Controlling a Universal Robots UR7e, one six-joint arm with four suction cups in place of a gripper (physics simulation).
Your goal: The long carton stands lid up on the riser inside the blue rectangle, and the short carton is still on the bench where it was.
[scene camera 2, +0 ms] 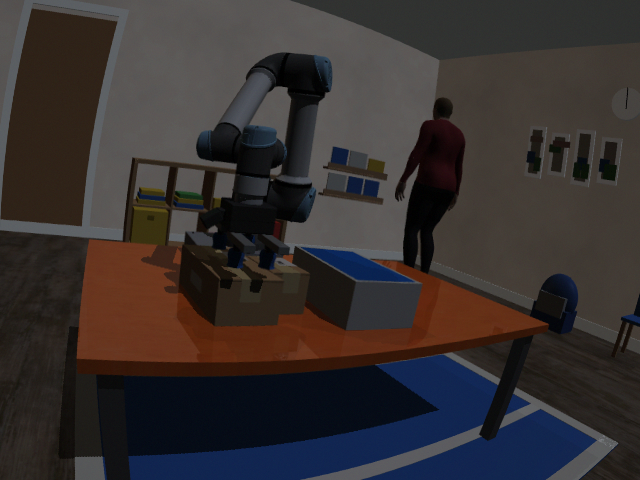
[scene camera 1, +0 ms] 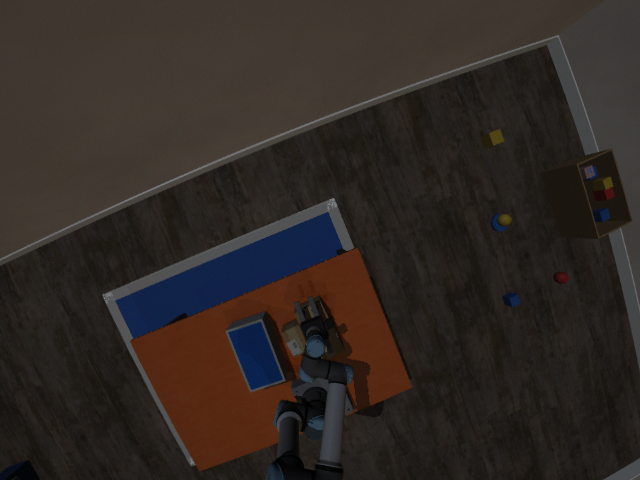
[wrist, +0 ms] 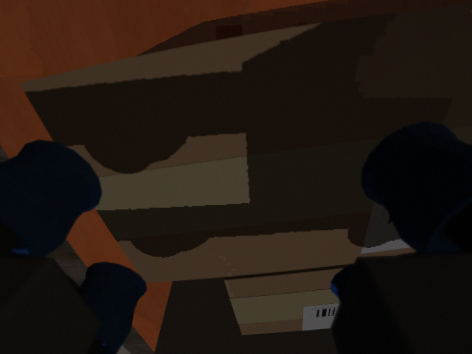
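Seen in the pictures: hand at its tool point: (scene camera 2: 241, 256) (wrist: 231, 239); arm's base at its link origin: (scene camera 1: 315, 399).
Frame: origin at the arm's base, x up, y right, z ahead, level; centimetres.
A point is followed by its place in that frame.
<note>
The long carton (scene camera 2: 227, 305) @[z 52.4, x -2.6, y 19.8 cm] (wrist: 190, 182) @[z 45.9, x 3.2, y 16.6 cm] lies lid up on the orange bench (scene camera 1: 196, 413) @[z 11.4, x -7.3, y -70.2 cm] (scene camera 2: 154, 330) @[z 56.3, x -7.3, y 35.9 cm] (wrist: 76, 38) @[z 56.0, x -7.3, y 24.4 cm]. The short carton (scene camera 1: 292, 338) @[z 39.1, x 3.2, y 1.8 cm] (scene camera 2: 293, 294) @[z 44.3, x -2.2, y 1.0 cm] (wrist: 266, 308) @[z 41.5, x 3.2, y 2.8 cm] stands against it, on the side of the grey riser (scene camera 2: 377, 310) @[z 55.3, x -2.3, y -16.1 cm]. The riser's top carries the blue rectangle (scene camera 1: 255, 353) @[z 39.0, x 4.7, y -18.5 cm] (scene camera 2: 356, 269) @[z 43.8, x 4.7, y -15.6 cm], which is bare. My suction gripper (scene camera 1: 310, 310) (scene camera 2: 251, 255) @[z 43.7, x 6.0, y 15.1 cm] (wrist: 236, 213) @[z 43.7, x 6.0, y 15.1 cm] hangs straight over the long carton's lid. The cups are very close to it and cast shadows on it. The carton rests on the bench and the cups hold nothing. In the top view the arm hides most of the long carton.
A person (scene camera 2: 433, 180) stands at the far wall behind the bench. A shelf unit (scene camera 2: 135, 196) and wall shelves (scene camera 2: 356, 168) are at the back. A blue rug (scene camera 1: 232, 273) (scene camera 2: 465, 454) lies under the bench. Toy blocks and a wooden crate (scene camera 1: 573, 201) are far off.
</note>
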